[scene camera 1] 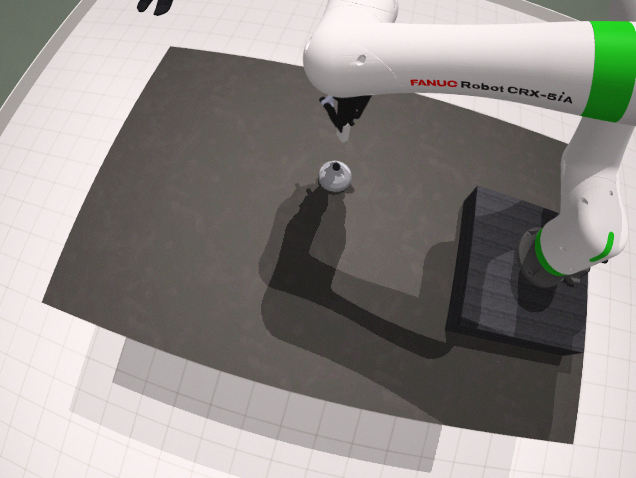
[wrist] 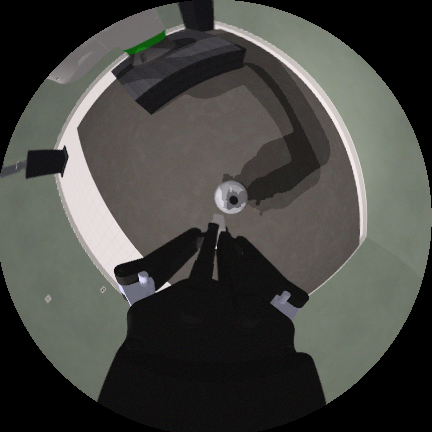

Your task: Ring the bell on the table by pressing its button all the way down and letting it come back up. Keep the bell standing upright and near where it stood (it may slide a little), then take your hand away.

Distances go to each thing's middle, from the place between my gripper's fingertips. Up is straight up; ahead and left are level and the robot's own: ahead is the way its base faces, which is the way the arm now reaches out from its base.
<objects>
The dome-shaped bell [scene camera 1: 334,181] is 9 cm below my hand and 4 cm to the left of it.
</objects>
